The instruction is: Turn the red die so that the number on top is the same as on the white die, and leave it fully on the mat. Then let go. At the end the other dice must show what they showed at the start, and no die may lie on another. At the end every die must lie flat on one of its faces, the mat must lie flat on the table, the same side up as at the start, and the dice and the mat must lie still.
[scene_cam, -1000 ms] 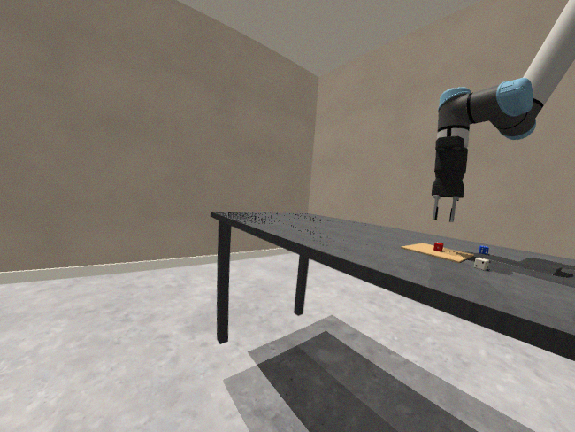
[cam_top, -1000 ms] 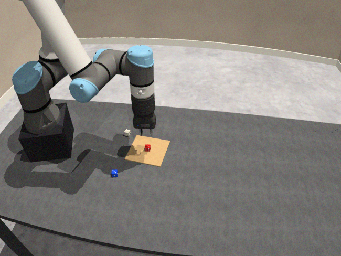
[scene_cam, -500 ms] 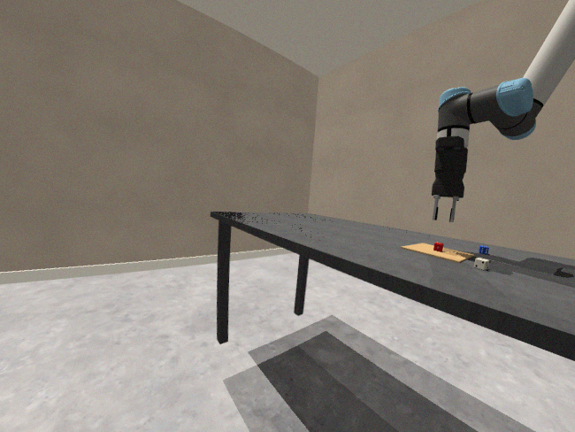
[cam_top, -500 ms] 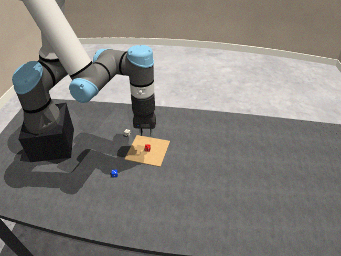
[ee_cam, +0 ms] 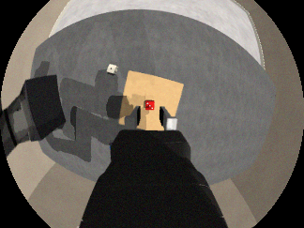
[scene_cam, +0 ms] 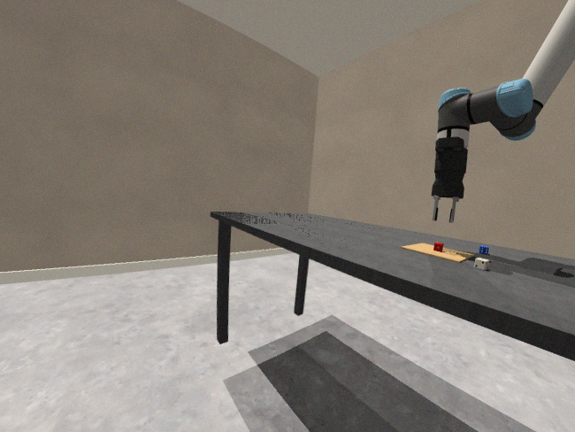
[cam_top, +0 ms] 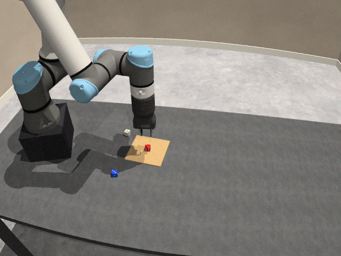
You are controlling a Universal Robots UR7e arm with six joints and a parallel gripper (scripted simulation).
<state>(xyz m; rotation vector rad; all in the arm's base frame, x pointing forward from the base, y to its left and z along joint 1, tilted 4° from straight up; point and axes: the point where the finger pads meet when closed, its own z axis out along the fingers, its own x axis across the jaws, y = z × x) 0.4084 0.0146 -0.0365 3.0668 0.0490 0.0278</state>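
My gripper is now 9 cm above the red die. Round my hand: blue die: 14 cm to the right, 10 cm behind, 9 cm below; white die: 10 cm behind, 9 cm to the left, 9 cm below; tan mat: 10 cm below.
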